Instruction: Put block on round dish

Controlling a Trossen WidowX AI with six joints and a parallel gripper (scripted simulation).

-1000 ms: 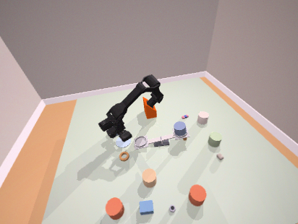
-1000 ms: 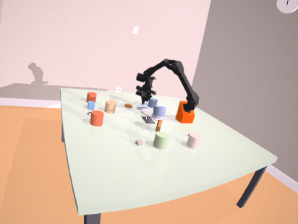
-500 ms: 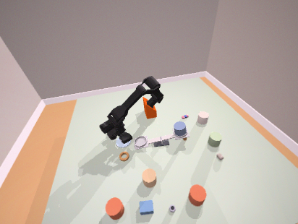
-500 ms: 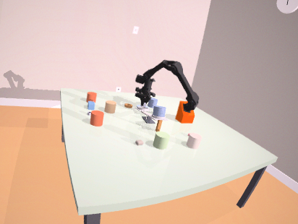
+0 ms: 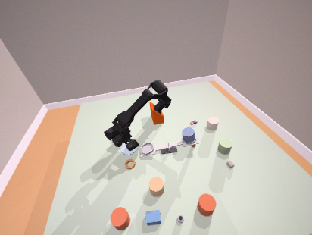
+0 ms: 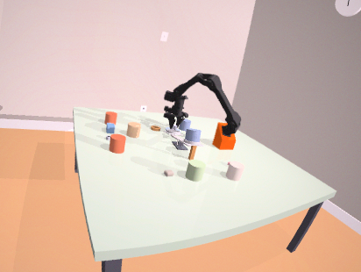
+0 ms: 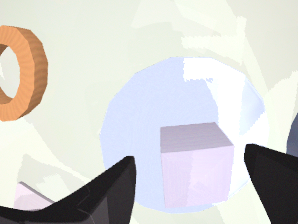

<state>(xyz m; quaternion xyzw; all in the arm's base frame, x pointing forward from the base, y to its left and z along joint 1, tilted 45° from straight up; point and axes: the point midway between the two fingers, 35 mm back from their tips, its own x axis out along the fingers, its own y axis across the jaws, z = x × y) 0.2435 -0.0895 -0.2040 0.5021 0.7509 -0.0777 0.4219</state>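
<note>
My gripper tip is right at the lavender block. Also, from my gripper tip: balance (250 mm to the left, 40 mm ahead, 20 mm above); round dish (10 mm below); tan cylinder (290 mm ahead, 170 mm to the left, 20 mm above).
</note>
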